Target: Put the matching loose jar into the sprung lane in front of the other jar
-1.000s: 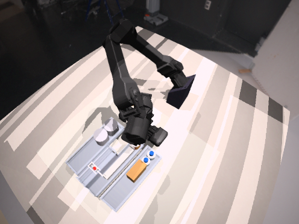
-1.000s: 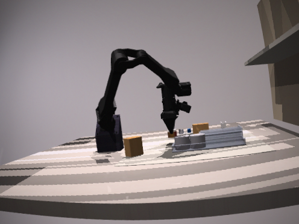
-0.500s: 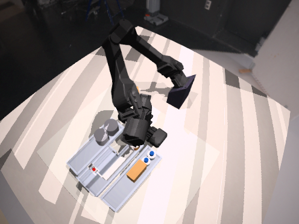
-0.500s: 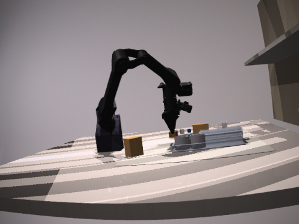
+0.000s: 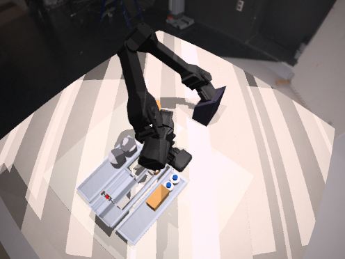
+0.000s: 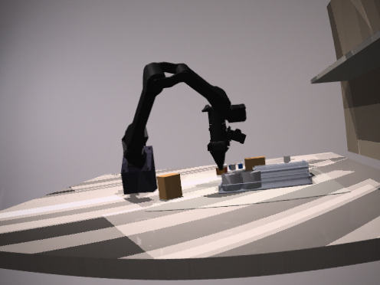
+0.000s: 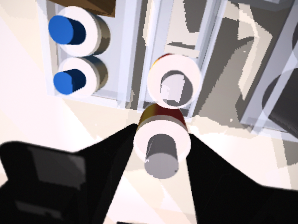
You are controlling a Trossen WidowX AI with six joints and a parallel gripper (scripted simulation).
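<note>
Now: gripper tip 170 mm short of the grey lane rack, 30 mm to the left of it and 30 mm above it. Round my gripper tip: red marker: 220 mm ahead, 40 mm to the right, 20 mm above.
</note>
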